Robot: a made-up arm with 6 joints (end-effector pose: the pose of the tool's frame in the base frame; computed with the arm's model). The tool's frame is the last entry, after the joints.
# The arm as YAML. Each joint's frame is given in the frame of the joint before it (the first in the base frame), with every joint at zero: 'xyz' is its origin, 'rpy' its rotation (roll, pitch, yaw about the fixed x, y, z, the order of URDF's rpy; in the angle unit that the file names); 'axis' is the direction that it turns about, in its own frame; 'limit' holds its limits. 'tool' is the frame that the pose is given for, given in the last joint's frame.
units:
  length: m
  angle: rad
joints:
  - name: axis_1
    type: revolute
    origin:
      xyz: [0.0, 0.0, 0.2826]
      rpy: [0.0, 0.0, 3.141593]
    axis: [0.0, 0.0, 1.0]
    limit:
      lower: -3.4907
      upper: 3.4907
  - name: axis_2
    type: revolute
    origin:
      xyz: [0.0, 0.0, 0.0]
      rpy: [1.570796, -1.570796, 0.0]
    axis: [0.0, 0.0, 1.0]
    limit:
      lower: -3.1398
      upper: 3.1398
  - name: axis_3
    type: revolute
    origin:
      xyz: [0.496, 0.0, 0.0]
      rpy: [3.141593, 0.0, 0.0]
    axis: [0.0, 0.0, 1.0]
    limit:
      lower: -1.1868
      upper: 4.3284
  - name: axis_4
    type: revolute
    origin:
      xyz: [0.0, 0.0, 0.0]
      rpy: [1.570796, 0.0, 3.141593]
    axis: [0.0, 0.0, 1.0]
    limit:
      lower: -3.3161
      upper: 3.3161
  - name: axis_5
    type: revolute
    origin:
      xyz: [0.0, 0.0, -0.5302]
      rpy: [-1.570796, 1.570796, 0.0]
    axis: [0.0, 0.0, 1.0]
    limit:
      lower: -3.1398
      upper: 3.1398
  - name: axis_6
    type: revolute
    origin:
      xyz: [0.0, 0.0, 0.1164]
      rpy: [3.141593, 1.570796, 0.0]
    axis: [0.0, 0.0, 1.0]
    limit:
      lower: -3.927
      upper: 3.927
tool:
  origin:
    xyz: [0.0, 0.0, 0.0]
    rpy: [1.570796, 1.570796, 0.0]
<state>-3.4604 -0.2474 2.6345 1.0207 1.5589 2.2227</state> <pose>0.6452 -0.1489 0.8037 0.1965 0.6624 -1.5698</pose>
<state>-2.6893 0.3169 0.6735 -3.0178 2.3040 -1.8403</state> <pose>-0.5399 -0.3908 0.9255 1.4191 1.1846 -0.7731</pose>
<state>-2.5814 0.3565 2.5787 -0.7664 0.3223 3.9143</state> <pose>0.0267 0.1158 1.2180 0.0883 -0.7024 0.7388</pose>
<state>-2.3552 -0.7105 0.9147 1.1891 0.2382 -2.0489</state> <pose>0.2944 0.3564 1.1821 -1.2225 -1.0066 -1.0016</pose>
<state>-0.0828 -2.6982 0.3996 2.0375 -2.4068 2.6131</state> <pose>-0.7401 0.1140 -0.2461 -0.5409 0.5767 -0.6099</pose>
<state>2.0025 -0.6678 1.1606 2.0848 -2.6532 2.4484</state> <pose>0.1741 -0.5146 1.1589 -1.8552 0.4267 1.3606</pose>
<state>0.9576 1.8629 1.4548 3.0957 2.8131 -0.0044</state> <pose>0.4595 0.8551 -0.0657 -0.1091 -0.0032 -2.1986</pose>
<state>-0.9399 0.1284 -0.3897 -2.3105 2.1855 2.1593</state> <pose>0.3474 -0.3426 0.4372 -0.4996 -1.9684 2.2918</pose>
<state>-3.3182 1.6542 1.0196 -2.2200 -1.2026 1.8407</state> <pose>-0.8652 0.0829 -0.1477 -0.0330 -0.7899 -2.2787</pose>
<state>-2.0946 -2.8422 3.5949 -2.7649 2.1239 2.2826</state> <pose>-0.0984 -0.3868 -0.1524 -1.8813 -0.5766 2.0036</pose>
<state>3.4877 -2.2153 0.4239 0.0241 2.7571 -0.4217</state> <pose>0.7719 0.4021 0.2374 1.3531 -0.3796 -2.6691</pose>
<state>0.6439 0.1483 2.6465 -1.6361 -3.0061 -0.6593</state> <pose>-0.2295 -0.1628 1.1842 -1.0603 0.2305 1.0177</pose>
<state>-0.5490 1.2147 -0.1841 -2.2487 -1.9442 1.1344</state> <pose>0.4359 -0.1811 -0.0824 1.8854 0.0434 0.7222</pose>
